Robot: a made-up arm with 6 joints. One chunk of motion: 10 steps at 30 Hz.
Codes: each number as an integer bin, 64 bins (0 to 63) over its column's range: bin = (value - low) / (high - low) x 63, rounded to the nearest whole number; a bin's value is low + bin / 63 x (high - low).
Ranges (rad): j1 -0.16..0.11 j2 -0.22..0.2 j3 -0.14..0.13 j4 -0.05..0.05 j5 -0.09..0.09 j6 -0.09..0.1
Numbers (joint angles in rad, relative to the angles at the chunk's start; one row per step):
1: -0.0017 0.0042 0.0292 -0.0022 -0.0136 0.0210
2: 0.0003 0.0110 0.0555 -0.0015 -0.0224 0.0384
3: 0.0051 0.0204 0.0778 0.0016 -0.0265 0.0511
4: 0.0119 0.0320 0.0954 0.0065 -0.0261 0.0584
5: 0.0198 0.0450 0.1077 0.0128 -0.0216 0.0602
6: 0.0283 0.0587 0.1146 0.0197 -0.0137 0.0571
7: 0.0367 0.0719 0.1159 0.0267 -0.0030 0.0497
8: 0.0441 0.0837 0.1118 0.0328 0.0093 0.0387
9: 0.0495 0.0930 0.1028 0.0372 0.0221 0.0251
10: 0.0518 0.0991 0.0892 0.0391 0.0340 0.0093
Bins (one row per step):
1: 37 34 39 30 27 37
2: 37 35 46 31 24 43
3: 39 36 51 33 22 47
4: 40 38 55 36 22 49
5: 42 40 58 40 24 50
6: 44 42 59 44 27 49
7: 46 44 60 48 30 46
8: 48 46 59 52 35 43
9: 49 47 57 55 39 38
10: 49 48 53 56 43 33

